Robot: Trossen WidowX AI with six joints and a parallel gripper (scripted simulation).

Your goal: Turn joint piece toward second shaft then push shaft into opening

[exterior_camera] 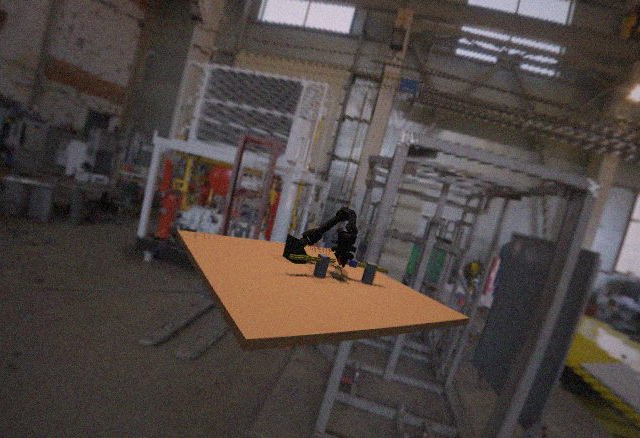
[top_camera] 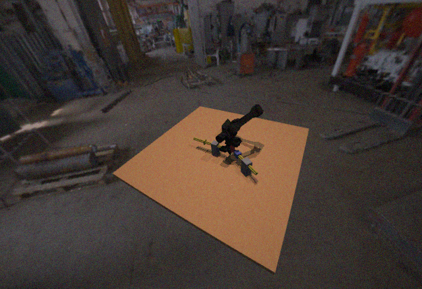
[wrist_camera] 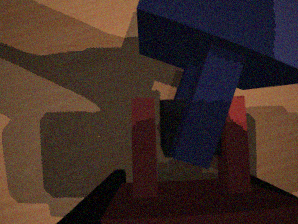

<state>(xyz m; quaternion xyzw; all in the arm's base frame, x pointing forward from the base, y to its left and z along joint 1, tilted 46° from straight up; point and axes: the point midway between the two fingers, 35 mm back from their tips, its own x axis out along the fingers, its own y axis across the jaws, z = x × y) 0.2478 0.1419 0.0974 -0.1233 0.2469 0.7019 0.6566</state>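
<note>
Now: gripper tip 4 cm below the red joint piece and 1 cm to the left of it.
</note>
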